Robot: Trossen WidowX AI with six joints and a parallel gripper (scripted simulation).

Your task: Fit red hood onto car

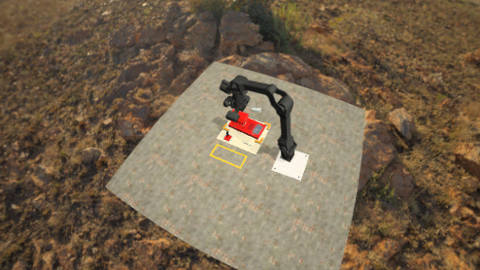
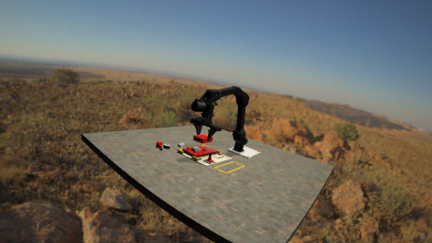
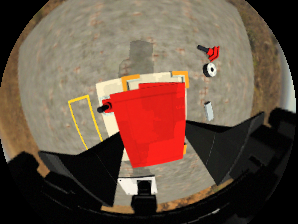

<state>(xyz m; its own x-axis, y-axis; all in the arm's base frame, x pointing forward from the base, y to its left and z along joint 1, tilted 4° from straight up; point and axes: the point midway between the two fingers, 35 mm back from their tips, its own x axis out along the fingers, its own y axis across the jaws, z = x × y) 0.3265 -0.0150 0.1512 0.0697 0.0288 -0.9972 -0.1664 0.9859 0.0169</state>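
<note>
Right now my gripper tip is 10 cm above the pale jig, 3 cm past it and 1 cm to the left of it. From my gripper tip the other things lie so: wheel: 18 cm to the right, 12 cm ahead, 10 cm below; red hood: 1 cm above.
</note>
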